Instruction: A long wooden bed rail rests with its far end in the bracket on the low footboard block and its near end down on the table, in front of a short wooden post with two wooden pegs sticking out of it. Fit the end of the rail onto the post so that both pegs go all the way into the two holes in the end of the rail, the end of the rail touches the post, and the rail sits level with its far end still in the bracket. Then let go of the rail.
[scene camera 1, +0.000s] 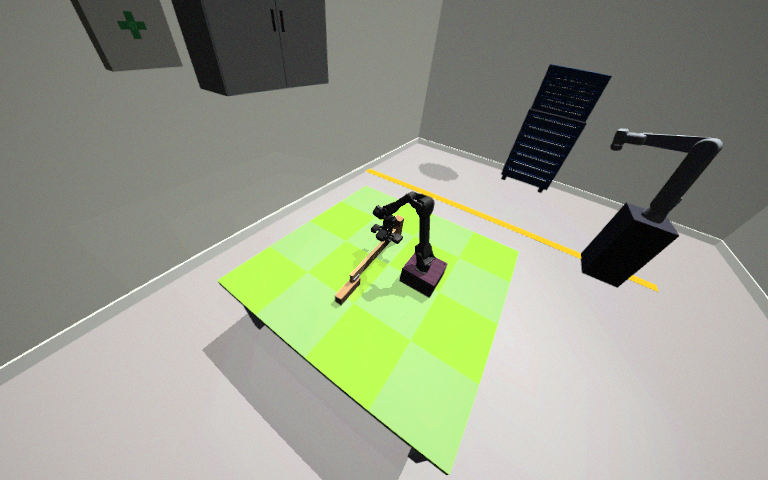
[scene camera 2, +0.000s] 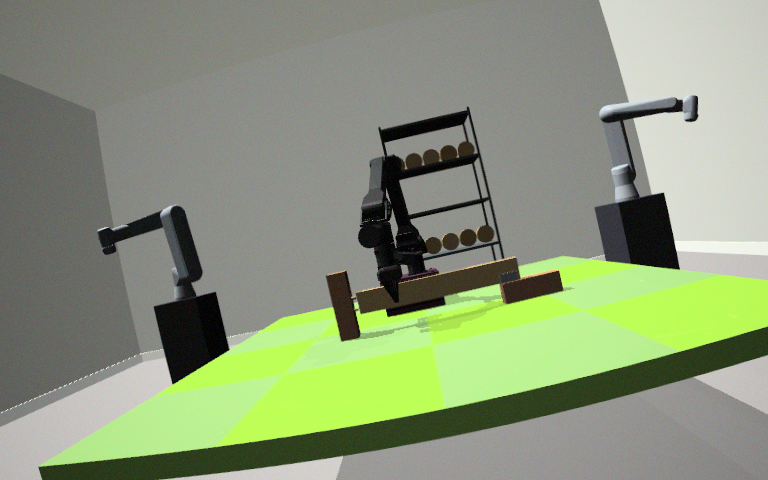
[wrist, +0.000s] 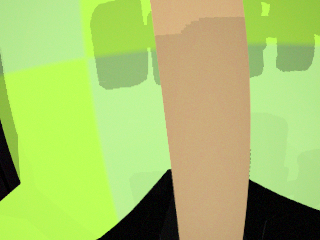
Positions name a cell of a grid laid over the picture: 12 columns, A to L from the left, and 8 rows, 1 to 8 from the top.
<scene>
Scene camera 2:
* my gripper: G6
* wooden rail: H5
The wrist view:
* my gripper: H6
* wooden rail: H3
</scene>
